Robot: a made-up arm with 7 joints. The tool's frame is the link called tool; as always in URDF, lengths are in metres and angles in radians. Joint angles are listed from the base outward. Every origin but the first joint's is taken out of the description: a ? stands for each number. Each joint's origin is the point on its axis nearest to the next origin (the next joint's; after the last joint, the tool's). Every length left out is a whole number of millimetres.
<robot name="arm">
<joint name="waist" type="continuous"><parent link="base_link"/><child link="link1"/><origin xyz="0.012 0.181 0.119" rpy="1.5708 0 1.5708"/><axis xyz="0 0 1"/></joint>
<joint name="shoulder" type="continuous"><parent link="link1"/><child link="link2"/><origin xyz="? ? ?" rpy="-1.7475 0.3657 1.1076"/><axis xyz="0 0 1"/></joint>
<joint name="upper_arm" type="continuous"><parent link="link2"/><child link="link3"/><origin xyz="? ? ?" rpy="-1.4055 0.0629 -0.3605"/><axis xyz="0 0 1"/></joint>
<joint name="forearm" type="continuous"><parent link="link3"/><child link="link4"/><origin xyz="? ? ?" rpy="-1.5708 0 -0.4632"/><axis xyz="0 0 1"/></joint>
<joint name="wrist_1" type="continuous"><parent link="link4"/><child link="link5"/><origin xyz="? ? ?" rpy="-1.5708 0 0"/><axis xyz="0 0 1"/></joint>
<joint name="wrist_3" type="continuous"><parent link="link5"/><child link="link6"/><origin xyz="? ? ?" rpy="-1.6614 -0.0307 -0.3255"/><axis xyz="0 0 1"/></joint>
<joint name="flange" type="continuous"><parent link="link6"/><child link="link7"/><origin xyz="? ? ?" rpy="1.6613 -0.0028 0.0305"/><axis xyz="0 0 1"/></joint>
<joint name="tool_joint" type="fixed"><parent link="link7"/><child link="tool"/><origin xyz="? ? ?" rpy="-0.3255 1.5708 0"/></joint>
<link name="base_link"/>
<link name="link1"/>
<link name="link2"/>
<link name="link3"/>
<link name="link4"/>
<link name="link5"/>
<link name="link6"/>
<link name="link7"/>
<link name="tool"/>
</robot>
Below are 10 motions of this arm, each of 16 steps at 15 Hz.
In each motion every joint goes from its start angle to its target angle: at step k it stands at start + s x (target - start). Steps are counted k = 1, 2, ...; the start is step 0. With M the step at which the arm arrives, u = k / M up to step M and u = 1 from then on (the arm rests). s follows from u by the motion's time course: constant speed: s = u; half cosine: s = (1 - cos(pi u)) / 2; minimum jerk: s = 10 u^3 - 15 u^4 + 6 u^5.
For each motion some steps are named. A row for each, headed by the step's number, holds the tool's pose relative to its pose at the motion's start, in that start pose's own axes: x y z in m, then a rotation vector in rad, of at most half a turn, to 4 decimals.
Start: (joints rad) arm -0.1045 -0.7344 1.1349 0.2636 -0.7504 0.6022 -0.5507
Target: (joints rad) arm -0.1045 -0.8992 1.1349 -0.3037 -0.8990 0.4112 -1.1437
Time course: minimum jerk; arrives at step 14
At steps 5, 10, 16:
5: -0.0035 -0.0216 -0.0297 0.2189 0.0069 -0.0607
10: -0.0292 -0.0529 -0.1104 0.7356 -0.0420 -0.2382
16: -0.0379 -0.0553 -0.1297 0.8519 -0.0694 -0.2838

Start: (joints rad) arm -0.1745 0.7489 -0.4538 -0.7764 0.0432 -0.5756 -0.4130
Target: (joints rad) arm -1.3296 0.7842 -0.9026 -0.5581 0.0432 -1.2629 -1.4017
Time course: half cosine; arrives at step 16
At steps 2, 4, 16:
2: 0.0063 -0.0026 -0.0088 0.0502 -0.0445 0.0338
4: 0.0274 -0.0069 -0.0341 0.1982 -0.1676 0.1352
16: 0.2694 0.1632 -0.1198 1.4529 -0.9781 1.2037

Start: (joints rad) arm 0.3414 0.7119 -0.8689 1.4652 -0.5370 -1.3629 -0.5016
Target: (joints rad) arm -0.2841 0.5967 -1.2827 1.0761 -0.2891 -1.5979 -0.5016
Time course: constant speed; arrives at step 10
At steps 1, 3, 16:
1: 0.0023 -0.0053 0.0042 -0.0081 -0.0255 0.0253
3: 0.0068 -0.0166 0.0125 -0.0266 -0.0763 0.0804
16: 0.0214 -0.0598 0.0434 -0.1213 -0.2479 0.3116

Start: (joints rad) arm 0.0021 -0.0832 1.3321 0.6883 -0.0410 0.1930 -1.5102
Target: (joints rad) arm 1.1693 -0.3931 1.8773 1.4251 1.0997 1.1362 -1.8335
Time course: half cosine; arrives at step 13
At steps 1, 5, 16:
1: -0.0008 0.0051 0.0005 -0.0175 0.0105 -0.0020
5: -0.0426 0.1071 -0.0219 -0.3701 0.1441 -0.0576
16: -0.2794 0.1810 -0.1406 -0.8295 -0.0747 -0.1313

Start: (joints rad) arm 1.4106 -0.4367 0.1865 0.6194 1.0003 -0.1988 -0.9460
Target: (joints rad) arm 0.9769 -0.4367 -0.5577 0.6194 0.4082 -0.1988 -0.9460
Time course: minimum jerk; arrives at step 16
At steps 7, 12, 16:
7: -0.0141 -0.0197 -0.0458 0.0862 0.0181 0.0109
12: -0.0377 -0.0444 -0.1113 0.2132 0.0776 0.0191
16: -0.0435 -0.0489 -0.1250 0.2408 0.0942 0.0190

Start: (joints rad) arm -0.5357 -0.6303 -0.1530 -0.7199 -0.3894 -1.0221 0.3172
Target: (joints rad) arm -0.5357 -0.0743 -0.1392 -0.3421 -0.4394 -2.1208 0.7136
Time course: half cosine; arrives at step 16
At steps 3, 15, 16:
3: -0.0072 0.0093 -0.0071 -0.0315 -0.0643 -0.0346
15: -0.0501 0.1190 -0.0704 -0.2877 -0.5781 -0.6025
16: -0.0502 0.1202 -0.0707 -0.2899 -0.5815 -0.6103

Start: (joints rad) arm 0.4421 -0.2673 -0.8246 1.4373 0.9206 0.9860 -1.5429
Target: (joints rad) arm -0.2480 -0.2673 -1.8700 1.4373 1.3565 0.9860 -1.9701
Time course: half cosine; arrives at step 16
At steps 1, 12, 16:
1: -0.0011 0.0003 -0.0008 -0.0020 -0.0022 -0.0002
12: -0.1016 0.0143 -0.0863 -0.1392 -0.1465 0.0838
16: -0.1199 0.0132 -0.1024 -0.1515 -0.1595 0.1196

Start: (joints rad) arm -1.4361 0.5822 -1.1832 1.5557 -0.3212 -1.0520 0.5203
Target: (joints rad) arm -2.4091 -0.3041 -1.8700 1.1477 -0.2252 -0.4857 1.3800
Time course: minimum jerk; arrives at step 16
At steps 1, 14, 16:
1: 0.0000 -0.0003 0.0002 -0.0027 -0.0008 0.0020
14: -0.0609 -0.0676 0.0835 -1.7610 0.0747 0.8422
16: -0.0627 -0.0674 0.0848 -1.7901 0.0884 0.8599

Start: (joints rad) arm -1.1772 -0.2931 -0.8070 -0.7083 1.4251 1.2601 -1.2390
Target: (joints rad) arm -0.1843 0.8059 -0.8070 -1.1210 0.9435 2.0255 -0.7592
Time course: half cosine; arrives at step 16
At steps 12, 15, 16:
12: 0.1514 0.2840 -0.1512 -0.7967 0.3665 -1.3209
15: 0.2286 0.2737 -0.1751 -0.8154 0.5126 -1.5970
16: 0.2341 0.2720 -0.1766 -0.8149 0.5238 -1.6165

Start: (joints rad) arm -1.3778 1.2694 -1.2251 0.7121 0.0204 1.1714 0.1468
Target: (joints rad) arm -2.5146 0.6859 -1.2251 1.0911 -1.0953 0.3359 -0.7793
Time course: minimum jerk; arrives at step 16
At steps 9, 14, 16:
9: 0.1447 -0.0099 -0.1635 0.6191 -1.5151 0.4050
14: 0.2390 0.0010 -0.0600 0.6508 -2.2235 1.1631
16: 0.2399 0.0019 -0.0532 0.6421 -2.2465 1.2046

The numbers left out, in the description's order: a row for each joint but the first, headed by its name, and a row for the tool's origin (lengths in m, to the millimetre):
shoulder: 0.067 0.066 0
upper_arm: 0.031 -0.003 0
forearm: -0.096 -0.101 0
wrist_1: 0.054 -0.178 0
wrist_3: -0.049 -0.18 0
flange: -0.023 -0.127 0
tool: 0.068 -0.031 0

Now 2 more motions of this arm.
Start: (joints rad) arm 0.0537 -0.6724 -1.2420 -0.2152 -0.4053 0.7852 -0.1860
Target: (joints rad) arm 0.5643 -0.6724 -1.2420 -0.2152 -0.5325 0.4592 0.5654
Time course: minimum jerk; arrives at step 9
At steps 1, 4, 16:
1: -0.0010 0.0009 0.0009 -0.0122 -0.0072 -0.0020
4: -0.0348 0.0361 0.0243 -0.4203 -0.2360 -0.0949
16: -0.0754 0.0987 0.0297 -1.0525 -0.5551 -0.3458

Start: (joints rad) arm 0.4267 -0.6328 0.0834 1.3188 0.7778 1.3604 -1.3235
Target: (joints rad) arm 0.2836 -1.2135 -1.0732 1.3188 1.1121 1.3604 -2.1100
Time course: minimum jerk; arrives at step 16
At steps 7, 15, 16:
7: -0.0703 -0.0163 -0.1163 -0.0570 -0.3956 0.1938
15: -0.0405 -0.1122 -0.3215 -0.2236 -0.9698 0.6224
16: -0.0400 -0.1127 -0.3221 -0.2246 -0.9715 0.6242

